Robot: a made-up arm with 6 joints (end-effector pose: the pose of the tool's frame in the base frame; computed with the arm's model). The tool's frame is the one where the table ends. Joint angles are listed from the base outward.
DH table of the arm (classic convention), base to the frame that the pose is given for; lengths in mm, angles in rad. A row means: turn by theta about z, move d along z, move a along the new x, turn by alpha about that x. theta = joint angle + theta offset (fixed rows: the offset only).
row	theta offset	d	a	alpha
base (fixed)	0	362	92	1.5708
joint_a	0	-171	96	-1.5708
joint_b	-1.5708	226	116	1.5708
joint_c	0.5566	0	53	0
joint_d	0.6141	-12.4	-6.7	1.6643
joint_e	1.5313	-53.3	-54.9	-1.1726
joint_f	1.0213	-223	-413.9	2.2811
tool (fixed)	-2.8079	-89.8	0	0
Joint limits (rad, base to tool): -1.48..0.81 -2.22..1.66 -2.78..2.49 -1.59..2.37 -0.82..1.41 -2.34..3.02
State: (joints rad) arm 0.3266 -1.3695 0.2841 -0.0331 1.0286 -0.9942
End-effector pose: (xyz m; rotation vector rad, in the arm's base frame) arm -0.0643 0.0200 1.0958 -0.2390 -1.4519 -0.7673
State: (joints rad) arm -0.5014 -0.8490 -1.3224 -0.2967 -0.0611 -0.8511
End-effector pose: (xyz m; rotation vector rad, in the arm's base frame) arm 0.3930 -0.4001 0.5283 1.8834 -1.0089 -0.7243
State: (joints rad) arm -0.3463 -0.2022 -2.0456 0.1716 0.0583 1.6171
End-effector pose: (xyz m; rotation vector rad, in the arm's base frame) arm -0.1237 0.0182 0.3392 0.7677 1.1690 -2.7625
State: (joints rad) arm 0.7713 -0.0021 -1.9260 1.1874 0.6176 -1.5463
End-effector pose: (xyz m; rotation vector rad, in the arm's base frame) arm -0.0845 -0.0123 1.0655 1.0348 -1.4328 1.2407
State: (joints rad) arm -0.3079 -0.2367 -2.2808 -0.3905 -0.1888 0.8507
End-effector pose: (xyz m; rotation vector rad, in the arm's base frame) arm 0.2663 0.2717 0.1573 -2.1675 -1.1739 1.6123
